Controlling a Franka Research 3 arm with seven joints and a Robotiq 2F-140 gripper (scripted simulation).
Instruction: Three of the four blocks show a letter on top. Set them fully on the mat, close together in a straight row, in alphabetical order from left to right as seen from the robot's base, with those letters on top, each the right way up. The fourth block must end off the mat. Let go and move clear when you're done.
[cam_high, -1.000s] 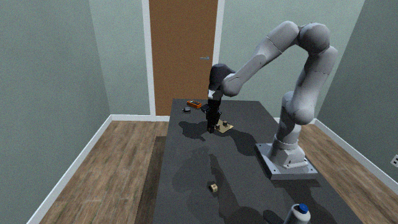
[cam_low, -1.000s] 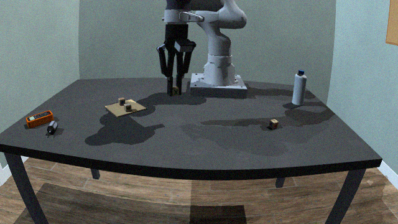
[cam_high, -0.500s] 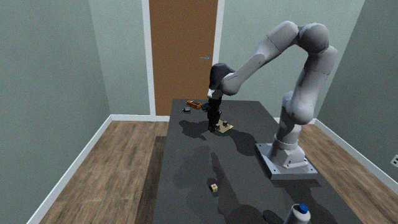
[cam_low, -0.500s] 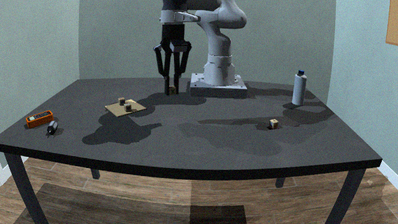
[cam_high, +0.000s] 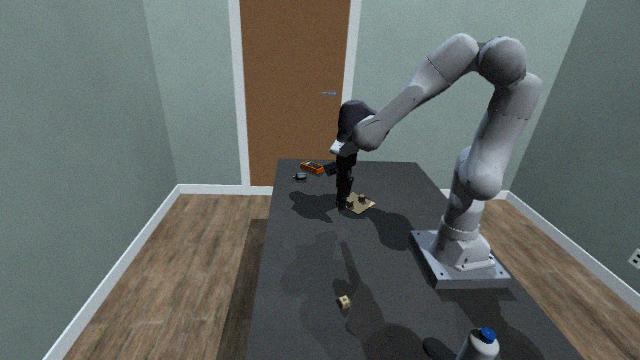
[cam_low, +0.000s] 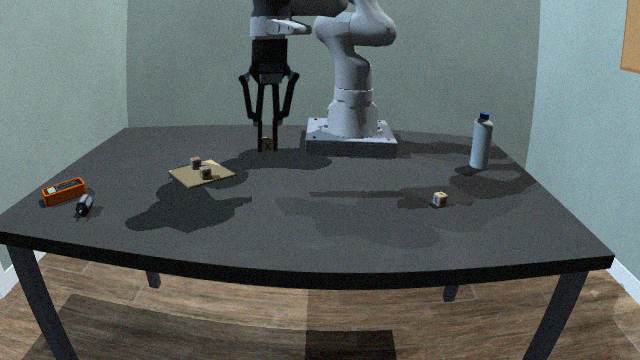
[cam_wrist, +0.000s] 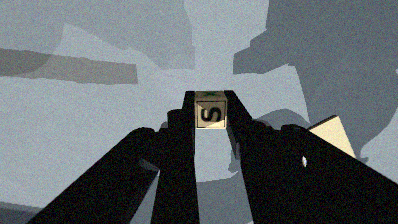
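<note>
My hand is 19 cm to the left of the tan mat, 13 cm above it and 11 cm past it. Round my hand: block (21 cm to the right, 15 cm behind, 12 cm below); then orange device (56 cm to the right, 12 cm below, 8 cm ahead).
</note>
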